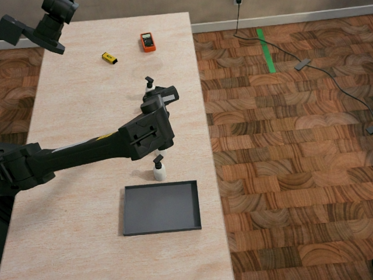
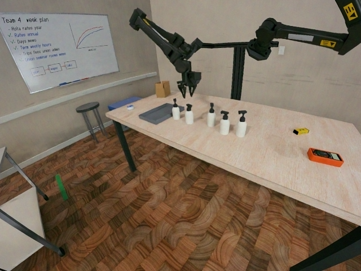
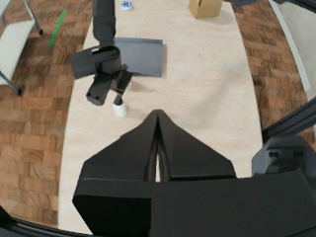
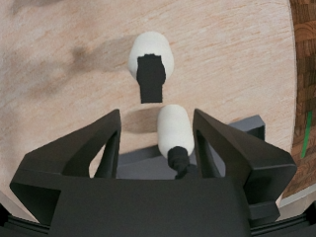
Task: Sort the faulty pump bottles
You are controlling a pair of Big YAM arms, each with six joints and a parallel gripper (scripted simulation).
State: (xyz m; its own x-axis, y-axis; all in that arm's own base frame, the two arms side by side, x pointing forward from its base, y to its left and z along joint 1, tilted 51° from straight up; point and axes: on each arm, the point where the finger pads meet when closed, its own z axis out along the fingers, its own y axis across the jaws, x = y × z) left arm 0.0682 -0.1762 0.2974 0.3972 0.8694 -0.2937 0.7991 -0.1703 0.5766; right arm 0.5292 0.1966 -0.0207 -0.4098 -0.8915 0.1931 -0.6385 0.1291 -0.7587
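Now: right hand 27 cm to the left of the grey tray and 17 cm above it. Also, from my right hand: orange multimeter 8 cm behind, 72 cm to the left, 16 cm below.
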